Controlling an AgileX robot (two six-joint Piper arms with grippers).
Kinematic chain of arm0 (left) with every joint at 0, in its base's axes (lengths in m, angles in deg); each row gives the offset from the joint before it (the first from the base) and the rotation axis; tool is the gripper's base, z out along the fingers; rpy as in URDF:
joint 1: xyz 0 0 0.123 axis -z
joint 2: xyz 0 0 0 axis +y
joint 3: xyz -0.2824 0 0.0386 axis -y
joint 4: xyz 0.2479 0 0.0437 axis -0.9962 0 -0.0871
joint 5: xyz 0 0 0 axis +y
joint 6: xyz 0.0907 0 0.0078 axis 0.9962 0 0.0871
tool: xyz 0 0 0 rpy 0 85 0
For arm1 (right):
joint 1: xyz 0 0 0.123 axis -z
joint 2: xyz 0 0 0 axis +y
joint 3: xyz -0.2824 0 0.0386 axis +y
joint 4: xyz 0.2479 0 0.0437 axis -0.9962 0 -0.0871
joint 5: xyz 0 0 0 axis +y
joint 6: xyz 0.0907 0 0.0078 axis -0.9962 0 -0.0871
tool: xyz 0 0 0 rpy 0 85 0
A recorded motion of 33 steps. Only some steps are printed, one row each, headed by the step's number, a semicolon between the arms.
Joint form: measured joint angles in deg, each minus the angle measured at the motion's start. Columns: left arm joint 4, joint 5, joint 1, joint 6, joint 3, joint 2; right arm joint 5, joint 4, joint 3, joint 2, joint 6, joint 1.
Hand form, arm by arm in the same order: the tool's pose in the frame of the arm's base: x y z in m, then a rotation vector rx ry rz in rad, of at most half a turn. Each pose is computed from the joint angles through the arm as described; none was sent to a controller.
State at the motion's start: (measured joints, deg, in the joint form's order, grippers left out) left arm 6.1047 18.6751 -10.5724 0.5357 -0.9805 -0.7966; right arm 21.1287 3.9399 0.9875 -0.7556 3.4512 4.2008
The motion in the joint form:
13: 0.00 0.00 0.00 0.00 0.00 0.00; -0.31 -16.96 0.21 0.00 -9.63 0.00
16: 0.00 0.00 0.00 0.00 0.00 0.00; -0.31 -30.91 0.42 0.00 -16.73 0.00
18: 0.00 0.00 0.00 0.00 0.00 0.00; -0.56 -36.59 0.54 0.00 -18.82 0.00
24: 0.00 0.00 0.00 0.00 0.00 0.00; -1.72 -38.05 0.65 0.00 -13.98 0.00
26: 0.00 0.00 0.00 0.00 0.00 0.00; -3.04 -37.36 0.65 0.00 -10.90 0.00
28: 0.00 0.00 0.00 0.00 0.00 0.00; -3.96 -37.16 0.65 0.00 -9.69 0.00
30: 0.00 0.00 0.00 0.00 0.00 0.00; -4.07 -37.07 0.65 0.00 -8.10 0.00
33: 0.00 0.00 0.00 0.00 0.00 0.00; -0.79 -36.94 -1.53 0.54 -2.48 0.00
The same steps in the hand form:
13: 0.0531 0.0068 0.1788 -0.2253 1.7969 0.0352; 0.0530 0.0034 0.1749 0.3073 1.8266 0.2465
16: 0.0531 0.0068 0.1788 -0.2253 1.7969 0.0352; 0.0534 0.0108 0.1763 0.5692 1.7667 0.5700
18: 0.0531 0.0068 0.1788 -0.2253 1.7969 0.0352; 0.0537 0.0134 0.1775 0.6625 1.7312 0.6905
24: 0.0531 0.0068 0.1788 -0.2253 1.7969 0.0352; 0.0542 0.0131 0.1788 0.6040 1.7238 0.6512
26: 0.0531 0.0068 0.1788 -0.2253 1.7969 0.0352; 0.0546 0.0117 0.1803 0.5513 1.7146 0.5960
28: 0.0531 0.0068 0.1788 -0.2253 1.7969 0.0352; 0.0549 0.0108 0.1815 0.5325 1.7036 0.5734
30: 0.0531 0.0068 0.1788 -0.2253 1.7969 0.0352; 0.0550 0.0107 0.1816 0.5074 1.7070 0.5515
33: 0.0531 0.0068 0.1788 -0.2253 1.7969 0.0352; 0.0534 0.0134 0.1896 0.3984 1.7503 0.4974

